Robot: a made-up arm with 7 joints. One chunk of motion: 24 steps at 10 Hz.
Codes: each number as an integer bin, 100 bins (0 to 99) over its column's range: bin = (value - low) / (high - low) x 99, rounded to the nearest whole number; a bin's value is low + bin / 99 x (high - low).
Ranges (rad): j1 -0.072..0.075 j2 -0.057..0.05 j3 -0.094..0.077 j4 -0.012..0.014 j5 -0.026..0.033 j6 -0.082..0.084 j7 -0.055..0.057
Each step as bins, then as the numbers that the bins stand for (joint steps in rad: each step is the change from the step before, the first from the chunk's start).
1 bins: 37 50 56 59 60 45 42
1 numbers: -0.01706 -0.00296 0.00273 0.00349 0.00976 -0.00655 -0.00748
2 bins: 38 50 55 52 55 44 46
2 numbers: -0.01558 -0.00296 0.00100 0.00166 0.00678 -0.00822 -0.00296
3 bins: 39 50 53 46 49 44 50
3 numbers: -0.01409 -0.00296 -0.00245 0.00008 0.00320 -0.00822 0.00157
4 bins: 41 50 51 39 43 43 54
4 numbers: -0.01112 -0.00296 -0.00591 -0.00176 -0.00037 -0.00990 0.00609
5 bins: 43 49 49 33 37 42 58
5 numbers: -0.00815 -0.00404 -0.00936 -0.00333 -0.00395 -0.01158 0.01062
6 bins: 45 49 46 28 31 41 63
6 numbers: -0.00518 -0.00404 -0.01455 -0.00465 -0.00753 -0.01325 0.01627
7 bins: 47 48 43 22 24 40 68
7 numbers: -0.00221 -0.00512 -0.01973 -0.00622 -0.01170 -0.01493 0.02193
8 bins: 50 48 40 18 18 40 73
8 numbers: 0.00224 -0.00512 -0.02491 -0.00727 -0.01527 -0.01493 0.02759
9 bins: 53 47 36 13 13 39 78
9 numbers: 0.00670 -0.00620 -0.03182 -0.00859 -0.01825 -0.01661 0.03324
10 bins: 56 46 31 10 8 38 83
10 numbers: 0.01115 -0.00728 -0.04045 -0.00937 -0.02123 -0.01828 0.03890
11 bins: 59 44 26 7 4 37 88
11 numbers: 0.01561 -0.00944 -0.04909 -0.01016 -0.02362 -0.01996 0.04456
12 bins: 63 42 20 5 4 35 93
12 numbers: 0.02155 -0.01161 -0.05945 -0.01069 -0.02362 -0.02331 0.05021
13 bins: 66 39 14 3 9 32 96
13 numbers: 0.02600 -0.01485 -0.06982 -0.01121 -0.02064 -0.02834 0.05361
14 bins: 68 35 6 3 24 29 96
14 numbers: 0.02897 -0.01917 -0.08364 -0.01121 -0.01170 -0.03337 0.05361
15 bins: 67 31 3 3 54 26 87
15 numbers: 0.02748 -0.02349 -0.08882 -0.01121 0.00618 -0.03840 0.04342
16 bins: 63 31 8 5 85 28 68
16 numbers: 0.02155 -0.02349 -0.08018 -0.01069 0.02466 -0.03505 0.02193
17 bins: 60 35 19 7 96 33 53
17 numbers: 0.01709 -0.01917 -0.06118 -0.01016 0.03121 -0.02667 0.00496
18 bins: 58 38 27 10 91 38 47
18 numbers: 0.01412 -0.01593 -0.04736 -0.00937 0.02823 -0.01828 -0.00183
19 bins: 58 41 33 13 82 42 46
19 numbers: 0.01412 -0.01269 -0.03700 -0.00859 0.02287 -0.01158 -0.00296
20 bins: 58 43 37 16 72 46 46
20 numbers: 0.01412 -0.01053 -0.03009 -0.00780 0.01691 -0.00487 -0.00296
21 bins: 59 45 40 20 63 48 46
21 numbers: 0.01561 -0.00836 -0.02491 -0.00675 0.01155 -0.00152 -0.00296
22 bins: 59 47 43 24 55 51 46
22 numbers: 0.01561 -0.00620 -0.01973 -0.00570 0.00678 0.00352 -0.00296
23 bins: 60 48 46 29 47 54 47
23 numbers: 0.01709 -0.00512 -0.01455 -0.00438 0.00201 0.00855 -0.00183
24 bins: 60 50 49 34 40 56 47
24 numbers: 0.01709 -0.00296 -0.00936 -0.00307 -0.00216 0.01190 -0.00183
